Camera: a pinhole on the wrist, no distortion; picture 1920 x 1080 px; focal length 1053.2 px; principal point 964.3 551.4 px. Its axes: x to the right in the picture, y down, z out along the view. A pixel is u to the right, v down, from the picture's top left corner.
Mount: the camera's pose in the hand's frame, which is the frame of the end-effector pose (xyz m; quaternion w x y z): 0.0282 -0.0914 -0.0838 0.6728 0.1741 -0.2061 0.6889
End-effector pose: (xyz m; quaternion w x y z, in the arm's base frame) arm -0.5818 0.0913 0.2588 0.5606 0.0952 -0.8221 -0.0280
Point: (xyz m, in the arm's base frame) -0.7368 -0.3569 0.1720
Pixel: 601 446
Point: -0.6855 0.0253 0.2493
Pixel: outside the picture
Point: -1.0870 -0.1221 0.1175
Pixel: 1434 382
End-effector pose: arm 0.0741 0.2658 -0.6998 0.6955 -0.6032 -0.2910 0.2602
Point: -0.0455 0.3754 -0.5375
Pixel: 1343 576
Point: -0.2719 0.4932 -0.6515
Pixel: 1856 761
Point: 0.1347 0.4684 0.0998
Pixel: 127 109
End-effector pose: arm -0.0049 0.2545 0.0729 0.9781 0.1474 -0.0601 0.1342
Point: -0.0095 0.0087 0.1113
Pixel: 959 903
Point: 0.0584 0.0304 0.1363
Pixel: 1004 566
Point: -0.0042 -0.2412 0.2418
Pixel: 831 771
